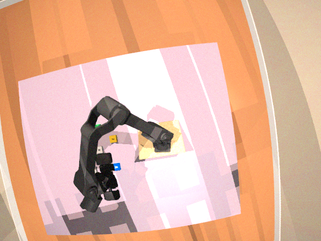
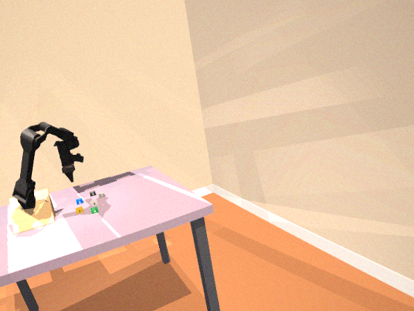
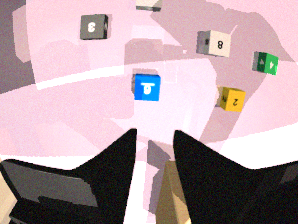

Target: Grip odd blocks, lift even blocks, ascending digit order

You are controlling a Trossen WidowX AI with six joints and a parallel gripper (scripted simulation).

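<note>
My gripper tip is 90 mm short of the white block, 80 mm to the left of it and 110 mm above it. From my gripper tip the other things lie so: yellow block 20 mm ahead, 130 mm to the right, 110 mm below; then black block 70 mm ahead, 90 mm to the left, 110 mm below; then blue block 10 mm ahead, 110 mm below.
</note>
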